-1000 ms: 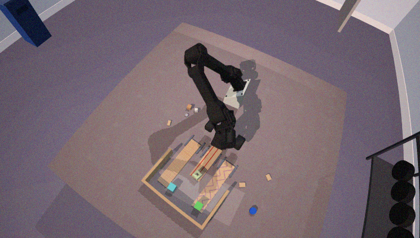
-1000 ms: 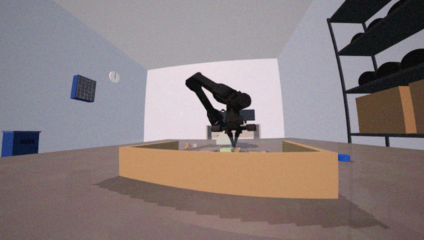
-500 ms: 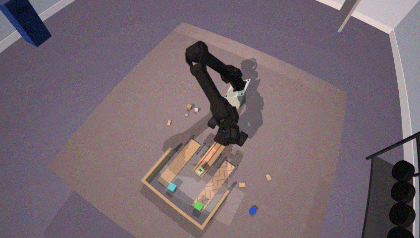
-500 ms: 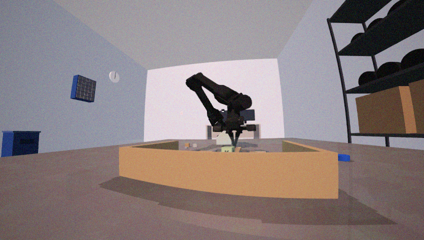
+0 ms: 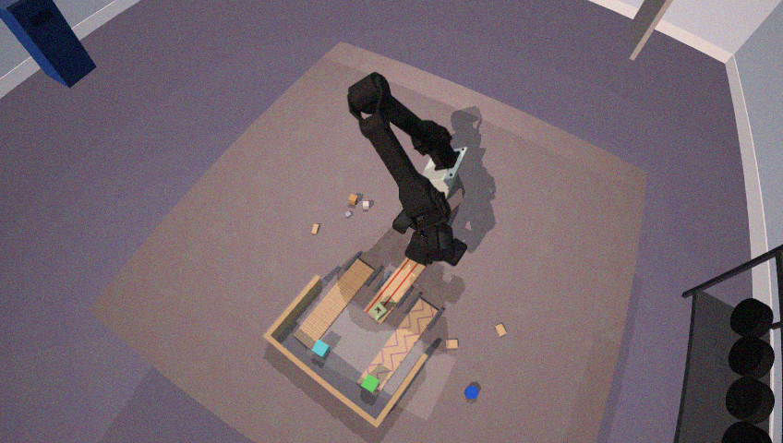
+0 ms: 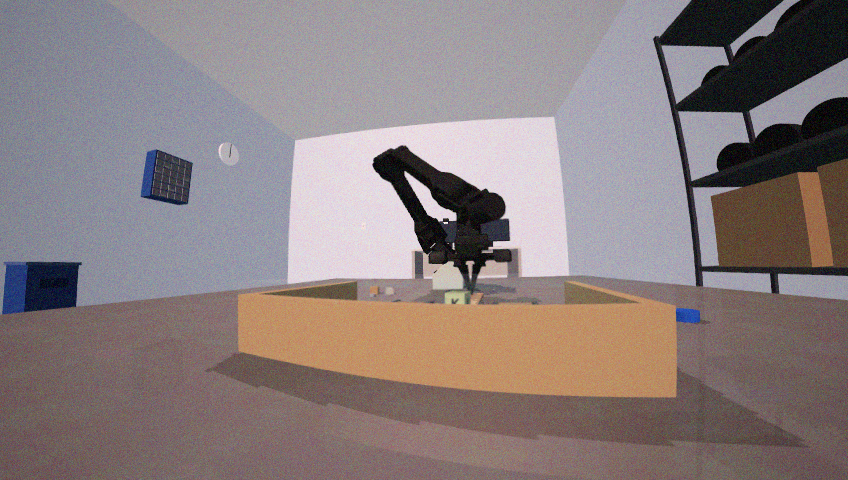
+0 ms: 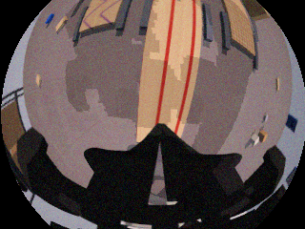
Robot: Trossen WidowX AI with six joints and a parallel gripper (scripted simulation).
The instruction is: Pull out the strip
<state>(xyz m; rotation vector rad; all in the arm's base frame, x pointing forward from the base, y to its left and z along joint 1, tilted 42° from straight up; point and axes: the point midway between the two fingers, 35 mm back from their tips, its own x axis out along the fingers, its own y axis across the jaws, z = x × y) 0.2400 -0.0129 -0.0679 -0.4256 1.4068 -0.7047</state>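
My gripper tip is 10 cm short of the red-lined strip and 2 cm to the left of it. Also, from my gripper tip: blue disc (29 cm ahead, 24 cm to the left); then pale green cube labelled k (20 cm ahead, 4 cm to the right, 2 cm above).
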